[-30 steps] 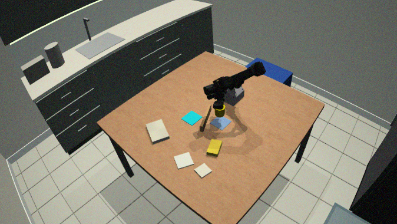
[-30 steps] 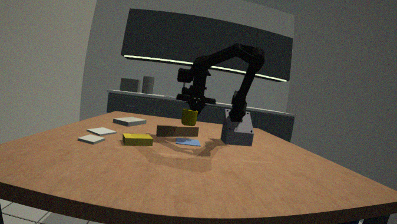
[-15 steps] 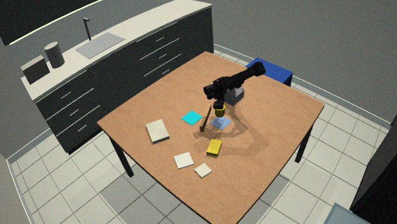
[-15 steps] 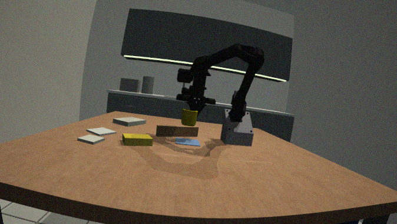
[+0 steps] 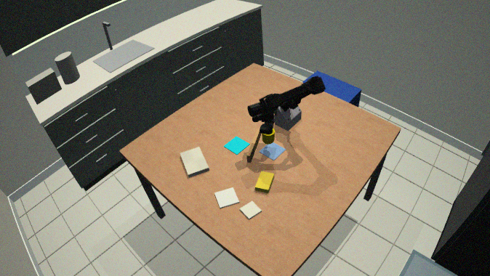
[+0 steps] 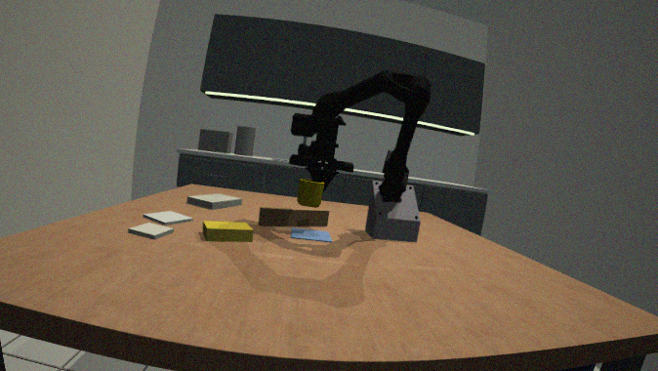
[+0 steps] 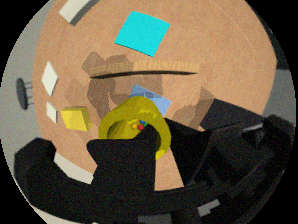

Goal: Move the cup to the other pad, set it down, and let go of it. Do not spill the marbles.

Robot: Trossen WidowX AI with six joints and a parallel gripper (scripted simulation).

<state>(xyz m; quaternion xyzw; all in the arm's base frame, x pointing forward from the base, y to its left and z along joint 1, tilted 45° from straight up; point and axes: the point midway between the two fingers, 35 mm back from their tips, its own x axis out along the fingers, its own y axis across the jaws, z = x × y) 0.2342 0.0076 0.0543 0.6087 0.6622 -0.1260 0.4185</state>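
My gripper tip is 170 mm to the left of the cyan pad, 120 mm above it and 90 mm short of it. From my gripper tip the other things lie so: wooden bar 100 mm below, 70 mm to the right, 50 mm ahead; then light blue pad 120 mm below, 30 mm to the left, 10 mm ahead; then yellow cup 20 mm ahead, 10 mm to the left.
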